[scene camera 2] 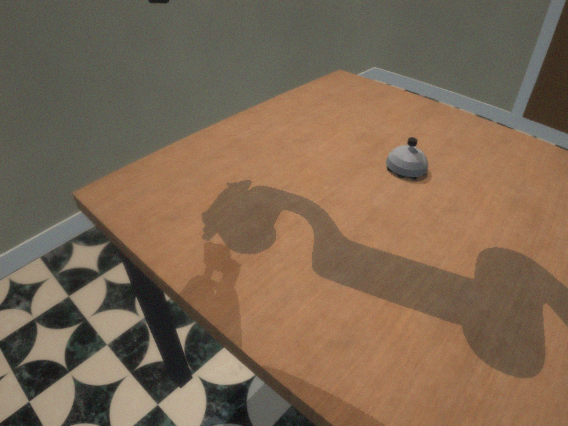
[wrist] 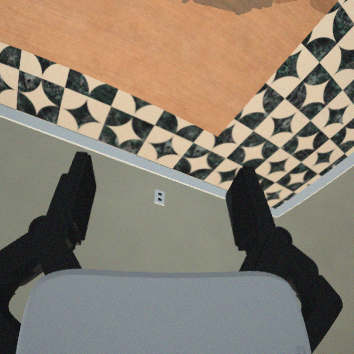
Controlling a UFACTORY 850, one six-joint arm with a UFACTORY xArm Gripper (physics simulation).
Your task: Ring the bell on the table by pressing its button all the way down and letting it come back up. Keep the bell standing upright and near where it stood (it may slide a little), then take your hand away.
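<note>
A silver dome bell (scene camera 2: 407, 162) with a black button (scene camera 2: 412, 142) on top stands upright on the wooden table (scene camera 2: 300, 130) (wrist: 150, 60), toward the back right in the scene view. The bell does not show in the wrist view. My gripper (wrist: 164, 174) is open, its two black fingers wide apart with nothing between them. In the wrist view it points past a table corner toward the wall. In the scene view a small dark part shows at the top edge, too little to tell what it is.
The arm's shadow (scene camera 2: 395, 280) lies across the table in front of the bell. A checkered floor (scene camera 2: 60, 320) (wrist: 125, 125) lies beyond the table edges. A grey wall (scene camera 2: 175, 75) (wrist: 190, 230) with a socket (wrist: 159, 197) stands behind. A dark table leg (scene camera 2: 160, 325) shows below.
</note>
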